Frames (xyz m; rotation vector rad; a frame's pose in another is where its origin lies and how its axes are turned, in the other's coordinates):
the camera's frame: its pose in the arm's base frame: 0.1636 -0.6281 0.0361 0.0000 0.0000 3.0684
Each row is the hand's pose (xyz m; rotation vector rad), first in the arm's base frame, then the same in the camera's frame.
Working: the arm's base frame: its pose in the camera's frame: 0.2091 -0.6145 -0.0361 0.0000 0.0000 -3.0684

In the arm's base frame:
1: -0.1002 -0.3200 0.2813 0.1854 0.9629 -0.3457
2: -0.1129 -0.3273 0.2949 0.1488 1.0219 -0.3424
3: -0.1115 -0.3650 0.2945 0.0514 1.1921 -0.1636
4: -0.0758 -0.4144 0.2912 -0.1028 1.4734 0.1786
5: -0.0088 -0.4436 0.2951 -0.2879 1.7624 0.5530
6: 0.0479 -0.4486 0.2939 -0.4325 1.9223 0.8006
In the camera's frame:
1: 0.2856 -0.2880 0.2452 -1.3427 0.2079 2.5328
2: 0.2978 -0.2798 0.2588 -1.4178 0.1537 2.4997
3: 0.2936 -0.2423 0.2584 -1.7124 0.0111 2.5216
4: 0.2544 -0.1956 0.2551 1.9667 0.2098 -2.1548
5: 0.1854 -0.1714 0.2590 2.0410 0.4106 -1.5848
6: 0.1285 -0.1706 0.2578 2.0314 0.5358 -1.2286

